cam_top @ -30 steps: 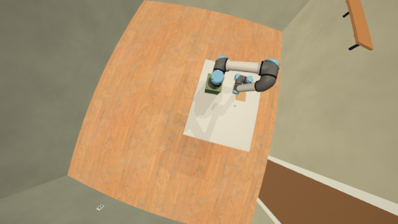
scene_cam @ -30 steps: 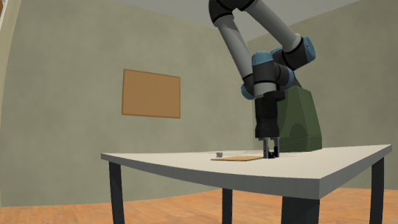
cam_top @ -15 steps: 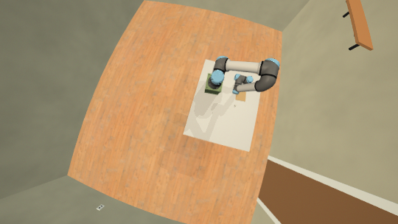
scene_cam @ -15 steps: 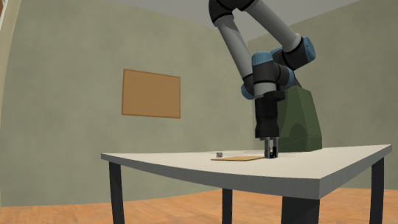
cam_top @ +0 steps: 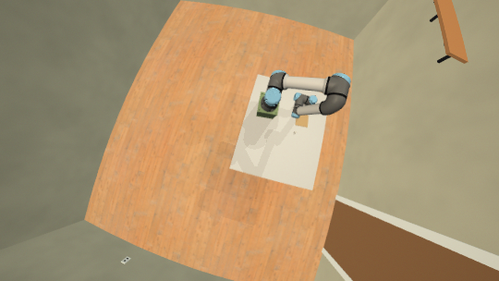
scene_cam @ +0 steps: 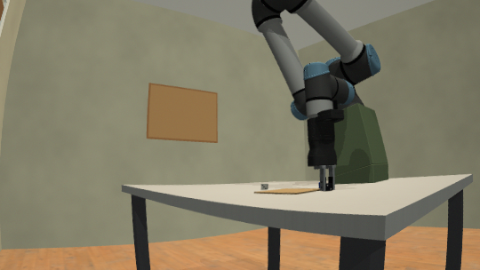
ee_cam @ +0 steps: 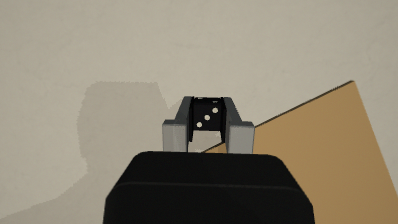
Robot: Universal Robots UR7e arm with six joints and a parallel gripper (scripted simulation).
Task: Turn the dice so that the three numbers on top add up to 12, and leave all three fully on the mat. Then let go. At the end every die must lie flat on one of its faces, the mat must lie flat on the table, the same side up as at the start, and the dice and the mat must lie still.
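The black die is 1 cm below my hand. Round my hand: blue die 7 cm to the right, 5 cm behind, 1 cm below; white die 25 cm to the right, 4 cm ahead, 1 cm below; tan mat 9 cm to the right, 6 cm ahead, 2 cm below.
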